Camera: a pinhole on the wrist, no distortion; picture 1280 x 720 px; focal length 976.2 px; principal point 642.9 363.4 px. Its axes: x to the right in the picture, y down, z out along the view. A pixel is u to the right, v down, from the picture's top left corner.
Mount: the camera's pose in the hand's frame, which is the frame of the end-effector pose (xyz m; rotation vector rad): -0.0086 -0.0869 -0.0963 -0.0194 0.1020 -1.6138
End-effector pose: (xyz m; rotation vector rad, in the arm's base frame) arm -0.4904 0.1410 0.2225 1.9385 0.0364 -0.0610
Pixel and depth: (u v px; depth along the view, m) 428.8 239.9 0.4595
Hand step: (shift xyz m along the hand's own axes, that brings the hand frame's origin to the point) -0.0271 -0.0087 0.3708
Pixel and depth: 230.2 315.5 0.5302
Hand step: 0.0159 0.1093 0.4450
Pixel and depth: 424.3 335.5 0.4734
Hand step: 0.0186 -0.0061 0.3815
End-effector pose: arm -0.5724 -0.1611 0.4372 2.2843 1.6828 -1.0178
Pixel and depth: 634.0 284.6 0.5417
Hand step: -0.0110 -0.1093 0.4467
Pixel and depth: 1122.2 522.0 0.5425
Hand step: 0.1079 -0.3856 0.4236
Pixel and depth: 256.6 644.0 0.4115
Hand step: 0.1478 0.0484 0.3124
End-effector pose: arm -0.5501 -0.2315 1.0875 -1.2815 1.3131 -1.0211
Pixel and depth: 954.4 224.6 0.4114
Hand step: -0.0419 -0.2376 0.3113
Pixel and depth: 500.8 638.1 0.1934
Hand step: 0.0615 -0.0715 0.0935
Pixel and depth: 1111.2 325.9 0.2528
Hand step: -0.0048 -0.2211 0.1500
